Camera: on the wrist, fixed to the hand. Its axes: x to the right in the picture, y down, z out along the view.
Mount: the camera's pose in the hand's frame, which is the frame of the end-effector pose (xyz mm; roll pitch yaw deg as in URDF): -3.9 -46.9 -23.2 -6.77 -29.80 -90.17
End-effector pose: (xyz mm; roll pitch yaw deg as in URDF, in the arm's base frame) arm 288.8 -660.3 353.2 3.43 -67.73 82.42
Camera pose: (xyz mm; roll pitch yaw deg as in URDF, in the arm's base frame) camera 336.8 -643.9 339.8 63.01 -9.55 -32.28
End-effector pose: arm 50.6 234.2 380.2 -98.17 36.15 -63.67
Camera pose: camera 47.6 203.5 422.6 -137.04 -39.65 -10.63
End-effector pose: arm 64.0 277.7 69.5 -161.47 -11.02 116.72
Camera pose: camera 35.8 251.3 105.0 161.94 11.09 -155.31
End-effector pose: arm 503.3 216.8 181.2 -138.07 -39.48 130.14
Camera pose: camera 510.3 178.4 216.2 133.01 -9.24 -131.96
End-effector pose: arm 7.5 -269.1 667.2 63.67 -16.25 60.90
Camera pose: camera 12.8 -259.6 615.9 12.40 32.40 -18.63
